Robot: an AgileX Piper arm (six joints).
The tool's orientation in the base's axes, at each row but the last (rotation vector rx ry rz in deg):
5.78 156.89 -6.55
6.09 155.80 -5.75
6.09 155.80 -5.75
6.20 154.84 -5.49
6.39 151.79 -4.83
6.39 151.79 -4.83
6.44 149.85 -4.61
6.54 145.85 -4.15
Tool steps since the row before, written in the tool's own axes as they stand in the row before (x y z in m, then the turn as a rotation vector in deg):
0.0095 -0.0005 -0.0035 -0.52 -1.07 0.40
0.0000 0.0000 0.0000 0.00 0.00 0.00
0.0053 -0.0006 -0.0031 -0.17 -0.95 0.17
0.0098 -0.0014 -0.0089 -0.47 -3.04 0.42
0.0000 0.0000 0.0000 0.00 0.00 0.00
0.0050 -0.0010 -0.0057 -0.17 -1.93 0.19
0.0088 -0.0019 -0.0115 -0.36 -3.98 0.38
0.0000 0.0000 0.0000 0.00 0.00 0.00
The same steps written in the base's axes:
-0.0101 0.0003 -0.0005 0.54 -1.13 -0.09
0.0000 0.0000 0.0000 0.00 0.00 0.00
-0.0061 0.0000 0.0007 0.14 -0.97 -0.03
-0.0127 0.0000 0.0040 0.32 -3.09 -0.03
0.0000 0.0000 0.0000 0.00 0.00 0.00
-0.0071 -0.0002 0.0027 0.06 -1.95 -0.01
-0.0135 -0.0004 0.0056 0.12 -4.01 -0.01
0.0000 0.0000 0.0000 0.00 0.00 0.00

